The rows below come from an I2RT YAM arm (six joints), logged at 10 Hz.
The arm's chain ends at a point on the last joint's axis. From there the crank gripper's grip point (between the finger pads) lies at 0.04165 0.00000 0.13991 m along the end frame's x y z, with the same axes.
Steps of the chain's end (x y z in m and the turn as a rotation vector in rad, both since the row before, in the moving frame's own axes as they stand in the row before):
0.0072, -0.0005, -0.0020, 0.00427, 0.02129, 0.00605
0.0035, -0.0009, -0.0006, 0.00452, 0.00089, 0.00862
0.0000, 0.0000, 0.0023, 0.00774, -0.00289, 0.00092
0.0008, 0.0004, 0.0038, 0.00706, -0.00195, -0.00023
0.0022, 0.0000, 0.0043, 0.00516, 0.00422, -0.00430
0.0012, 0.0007, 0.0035, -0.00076, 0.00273, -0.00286
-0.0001, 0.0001, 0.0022, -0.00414, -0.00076, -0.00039
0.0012, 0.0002, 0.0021, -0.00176, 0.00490, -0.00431
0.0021, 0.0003, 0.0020, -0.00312, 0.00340, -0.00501
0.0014, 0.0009, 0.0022, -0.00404, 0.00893, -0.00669
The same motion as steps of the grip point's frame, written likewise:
0.0102, -0.0008, -0.0029, 0.00427, 0.02129, 0.00605
0.0036, -0.0012, -0.0006, 0.00452, 0.00089, 0.00862
-0.0004, -0.0010, 0.0024, 0.00774, -0.00289, 0.00092
0.0005, -0.0006, 0.0039, 0.00706, -0.00195, -0.00023
0.0028, -0.0009, 0.0041, 0.00516, 0.00422, -0.00430
0.0016, 0.0007, 0.0034, -0.00076, 0.00273, -0.00286
-0.0002, 0.0007, 0.0022, -0.00414, -0.00076, -0.00039
0.0019, 0.0003, 0.0019, -0.00176, 0.00490, -0.00431
0.0026, 0.0005, 0.0019, -0.00312, 0.00340, -0.00501
0.0026, 0.0012, 0.0018, -0.00404, 0.00893, -0.00669

